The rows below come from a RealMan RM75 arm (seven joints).
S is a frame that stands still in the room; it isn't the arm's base.
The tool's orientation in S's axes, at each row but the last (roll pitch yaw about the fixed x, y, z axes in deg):
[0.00, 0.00, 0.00]
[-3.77, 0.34, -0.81]
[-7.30, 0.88, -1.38]
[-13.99, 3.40, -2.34]
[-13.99, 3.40, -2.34]
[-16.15, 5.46, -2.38]
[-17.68, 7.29, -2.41]
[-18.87, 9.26, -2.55]
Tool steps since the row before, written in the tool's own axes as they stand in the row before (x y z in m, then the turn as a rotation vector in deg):
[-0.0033, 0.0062, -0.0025, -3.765, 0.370, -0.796]
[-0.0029, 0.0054, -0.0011, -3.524, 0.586, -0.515]
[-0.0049, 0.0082, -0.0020, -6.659, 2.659, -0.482]
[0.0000, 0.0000, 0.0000, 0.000, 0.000, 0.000]
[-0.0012, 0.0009, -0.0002, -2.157, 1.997, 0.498]
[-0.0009, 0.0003, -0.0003, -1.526, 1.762, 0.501]
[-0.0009, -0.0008, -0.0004, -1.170, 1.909, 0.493]
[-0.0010, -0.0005, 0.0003, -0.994, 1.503, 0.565]
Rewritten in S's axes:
[-0.0033, 0.0062, -0.0025, -3.765, 0.370, -0.796]
[-0.0028, 0.0054, -0.0014, -3.519, 0.601, -0.531]
[-0.0048, 0.0080, -0.0030, -6.607, 2.736, -0.714]
[0.0000, 0.0000, 0.0000, 0.000, 0.000, 0.000]
[-0.0012, 0.0009, -0.0003, -2.067, 2.144, 0.128]
[-0.0009, 0.0002, -0.0003, -1.443, 1.893, 0.136]
[-0.0009, -0.0008, 0.0000, -1.091, 2.016, 0.039]
[-0.0009, -0.0003, 0.0006, -0.901, 1.647, 0.208]

